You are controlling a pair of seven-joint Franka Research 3 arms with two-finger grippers.
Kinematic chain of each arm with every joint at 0, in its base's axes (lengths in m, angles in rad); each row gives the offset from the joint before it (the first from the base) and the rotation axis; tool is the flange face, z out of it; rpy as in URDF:
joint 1: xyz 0 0 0.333 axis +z
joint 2: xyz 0 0 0 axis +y
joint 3: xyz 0 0 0.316 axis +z
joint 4: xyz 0.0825 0 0 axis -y
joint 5: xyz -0.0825 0 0.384 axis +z
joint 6: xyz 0 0 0 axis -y
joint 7: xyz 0.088 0 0 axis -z
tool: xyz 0 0 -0.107 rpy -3.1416 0 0
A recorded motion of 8 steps. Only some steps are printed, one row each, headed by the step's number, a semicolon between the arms.
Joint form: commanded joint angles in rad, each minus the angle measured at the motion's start. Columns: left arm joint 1, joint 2, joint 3, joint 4, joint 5, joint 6, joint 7; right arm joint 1, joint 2, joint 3, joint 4, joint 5, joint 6, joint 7.
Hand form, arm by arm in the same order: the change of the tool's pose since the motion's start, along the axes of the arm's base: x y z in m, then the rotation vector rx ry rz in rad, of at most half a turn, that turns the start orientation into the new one. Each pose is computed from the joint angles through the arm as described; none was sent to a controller.
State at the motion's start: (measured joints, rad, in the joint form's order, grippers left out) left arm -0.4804 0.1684 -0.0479 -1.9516 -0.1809 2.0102 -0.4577; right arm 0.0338 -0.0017 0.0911 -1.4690 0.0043 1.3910 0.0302
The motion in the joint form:
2: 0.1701 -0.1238 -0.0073 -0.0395 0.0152 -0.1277 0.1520; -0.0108 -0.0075 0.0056 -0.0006 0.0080 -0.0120 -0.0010
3: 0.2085 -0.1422 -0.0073 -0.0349 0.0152 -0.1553 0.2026; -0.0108 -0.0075 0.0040 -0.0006 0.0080 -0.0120 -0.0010
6: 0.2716 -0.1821 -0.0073 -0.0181 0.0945 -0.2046 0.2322; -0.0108 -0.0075 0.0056 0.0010 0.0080 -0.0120 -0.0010
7: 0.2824 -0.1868 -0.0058 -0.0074 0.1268 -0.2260 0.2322; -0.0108 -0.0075 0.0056 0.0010 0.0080 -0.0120 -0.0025
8: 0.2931 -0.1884 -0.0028 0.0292 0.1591 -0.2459 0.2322; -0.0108 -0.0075 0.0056 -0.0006 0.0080 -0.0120 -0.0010
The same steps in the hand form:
2: 0.0104 0.0944 0.0428 -0.0027 0.0193 -0.0134; -0.0036 -0.0020 0.0028 0.0066 0.0060 -0.0033
3: 0.0138 0.1147 0.0529 -0.0118 0.0185 -0.0286; -0.0035 -0.0029 0.0028 0.0066 0.0060 -0.0049
6: 0.0187 0.1545 0.0779 0.0502 -0.0111 -0.0317; -0.0036 -0.0020 0.0035 0.0068 0.0044 -0.0032
7: 0.0199 0.1636 0.0837 0.0805 -0.0125 -0.0328; -0.0036 -0.0020 0.0035 0.0069 0.0044 -0.0018
8: 0.0259 0.1725 0.0998 0.1057 -0.0370 -0.0301; -0.0036 -0.0020 0.0028 0.0066 0.0060 -0.0033

